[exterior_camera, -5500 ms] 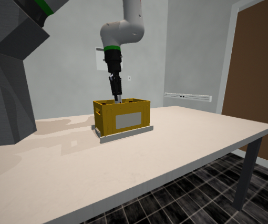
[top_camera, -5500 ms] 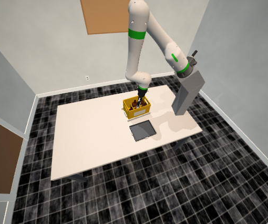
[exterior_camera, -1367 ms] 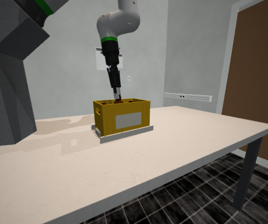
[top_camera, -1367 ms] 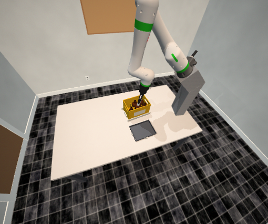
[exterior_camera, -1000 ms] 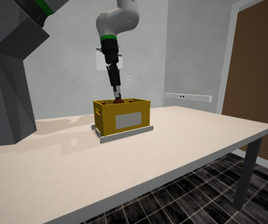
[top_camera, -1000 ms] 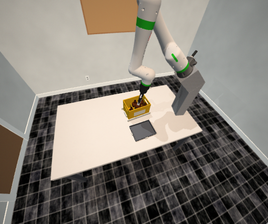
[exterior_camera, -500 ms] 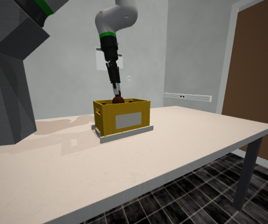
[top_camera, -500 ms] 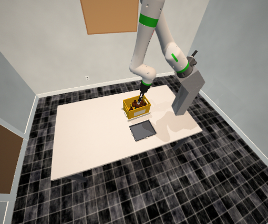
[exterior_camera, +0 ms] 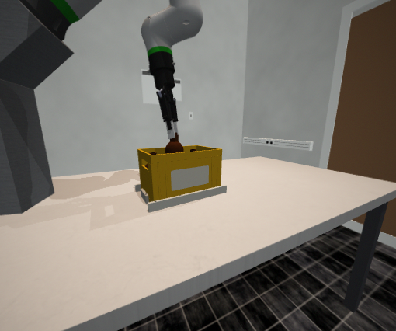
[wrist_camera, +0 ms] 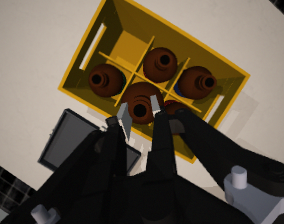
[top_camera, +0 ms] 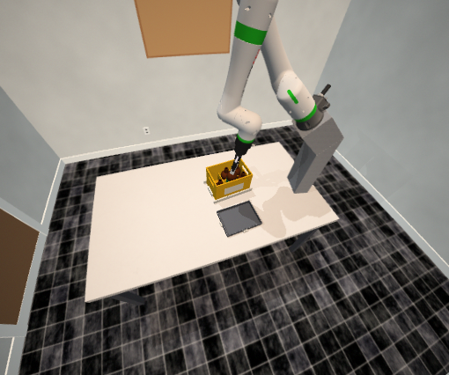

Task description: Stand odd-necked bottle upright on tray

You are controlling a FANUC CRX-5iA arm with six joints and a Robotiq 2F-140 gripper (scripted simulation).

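My gripper is now 8 cm above the brown bottle and 1 cm to the left of it. Round my hand: crate 16 cm below, 5 cm to the right, 1 cm behind; dark grey tray 23 cm below, 21 cm to the left, 11 cm ahead.
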